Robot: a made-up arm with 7 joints.
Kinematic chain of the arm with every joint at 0, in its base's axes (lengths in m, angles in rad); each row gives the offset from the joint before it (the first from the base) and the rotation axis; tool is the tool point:
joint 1: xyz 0 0.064 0 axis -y
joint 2: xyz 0 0.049 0 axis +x
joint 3: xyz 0 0 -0.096 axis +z
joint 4: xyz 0 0 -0.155 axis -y
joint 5: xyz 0 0 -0.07 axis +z
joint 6: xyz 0 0 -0.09 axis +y
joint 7: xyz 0 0 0 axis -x
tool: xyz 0 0 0
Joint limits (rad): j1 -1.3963..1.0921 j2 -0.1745..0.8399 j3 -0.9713..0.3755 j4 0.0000..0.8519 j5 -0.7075..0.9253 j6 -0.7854..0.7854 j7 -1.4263..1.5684
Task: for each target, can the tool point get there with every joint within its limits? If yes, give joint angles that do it. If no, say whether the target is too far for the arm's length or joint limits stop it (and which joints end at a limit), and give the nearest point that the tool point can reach.
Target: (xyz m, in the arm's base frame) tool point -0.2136 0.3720 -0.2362
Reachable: yes | joints -0.7697 0.7092 -0.7738 0.0960 0.6443 0.2180 0.4604
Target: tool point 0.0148 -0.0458 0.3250
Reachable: no: joint limits stop it (at a limit: joint 1, joint 2, joint 4) | nearest point 0.3492 -0.0106 -0.0654 | short by 0.515 m
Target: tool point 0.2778 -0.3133 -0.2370
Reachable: no: too far | nearest point 0.2591 -0.0468 -0.2210 | short by 0.268 m
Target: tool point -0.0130 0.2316 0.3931
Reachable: no: joint limits stop it (at a limit: joint 1, joint 2, joint 3, joint 4) | nearest point 0.2336 0.4078 0.0050 | short by 0.492 m
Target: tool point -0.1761 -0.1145 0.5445
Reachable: no: too far | nearest point -0.3986 0.0416 -0.0703 | short by 0.672 m
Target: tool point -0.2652 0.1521 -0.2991
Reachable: yes | joints -0.8716 0.1862 -0.5393 0.4379 0.7248 -0.5715 -0.9029
